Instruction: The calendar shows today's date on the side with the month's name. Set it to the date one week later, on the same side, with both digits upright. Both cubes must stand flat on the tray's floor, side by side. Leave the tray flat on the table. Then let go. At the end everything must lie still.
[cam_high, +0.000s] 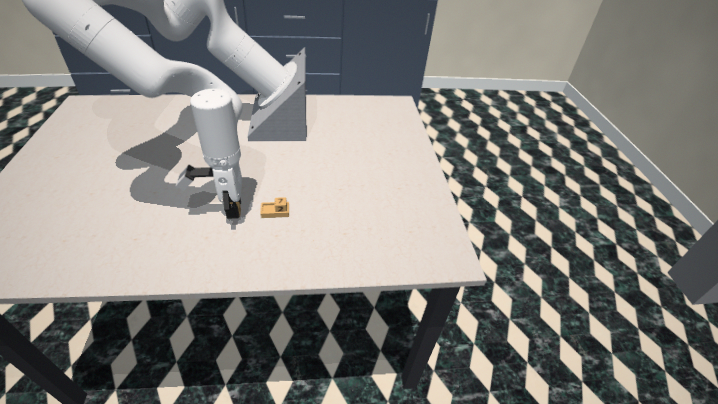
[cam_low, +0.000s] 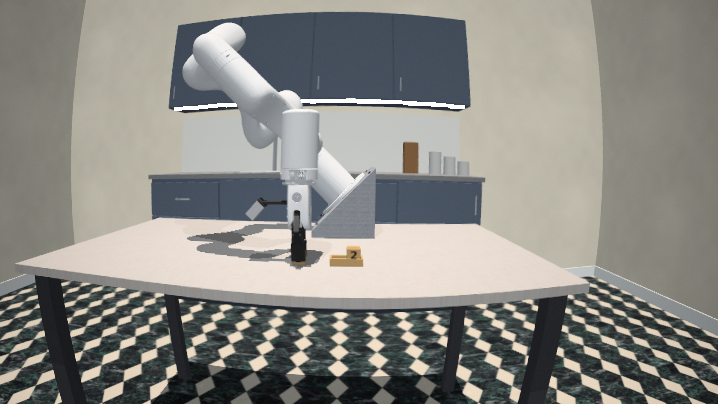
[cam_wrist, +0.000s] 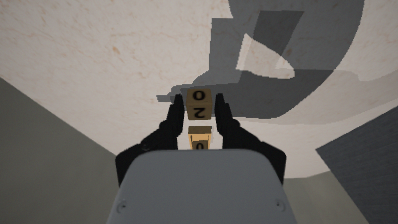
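My hand is 1 cm short of the wooden tray, 11 cm to the right of it and 2 cm above it.
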